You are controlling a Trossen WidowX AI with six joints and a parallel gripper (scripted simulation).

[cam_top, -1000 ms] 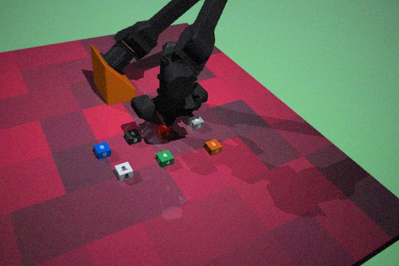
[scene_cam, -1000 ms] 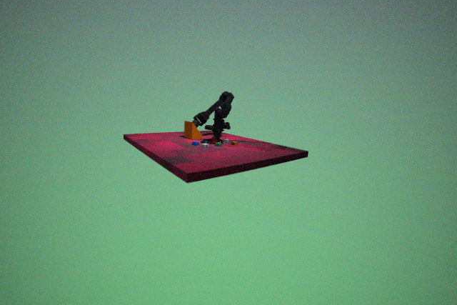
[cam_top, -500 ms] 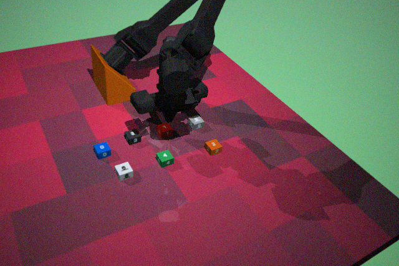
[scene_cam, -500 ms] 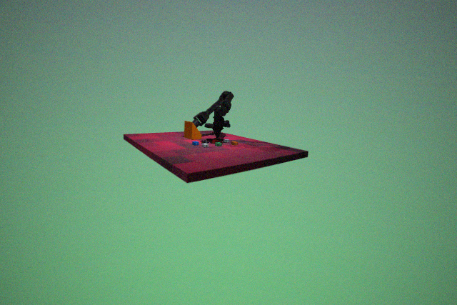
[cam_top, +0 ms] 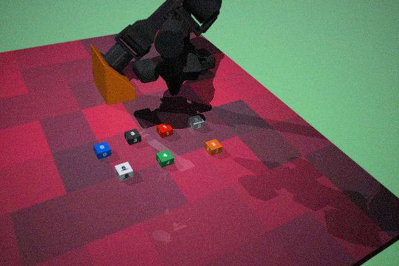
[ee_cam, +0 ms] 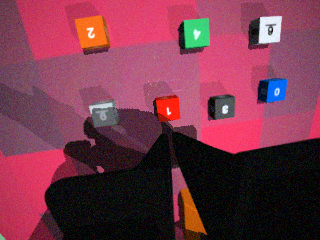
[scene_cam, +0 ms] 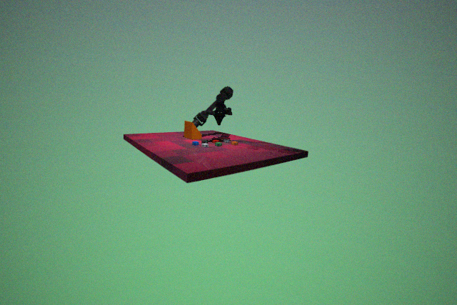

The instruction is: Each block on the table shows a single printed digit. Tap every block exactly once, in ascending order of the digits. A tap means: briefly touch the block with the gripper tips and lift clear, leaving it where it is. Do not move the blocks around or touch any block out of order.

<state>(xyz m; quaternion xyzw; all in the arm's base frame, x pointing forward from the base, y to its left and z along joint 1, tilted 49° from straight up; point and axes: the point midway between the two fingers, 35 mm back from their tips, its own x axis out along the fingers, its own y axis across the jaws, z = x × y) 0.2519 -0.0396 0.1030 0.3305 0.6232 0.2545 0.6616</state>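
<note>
My gripper tip is now 120 mm above the orange block 2, 100 mm short of it and 60 mm to the right of it. Also, from my gripper tip: red block 1: 120 mm below, 10 mm to the right, 10 mm behind; grey block: 120 mm below, 80 mm to the left; black block 3: 120 mm below, 100 mm to the right, 30 mm behind.
</note>
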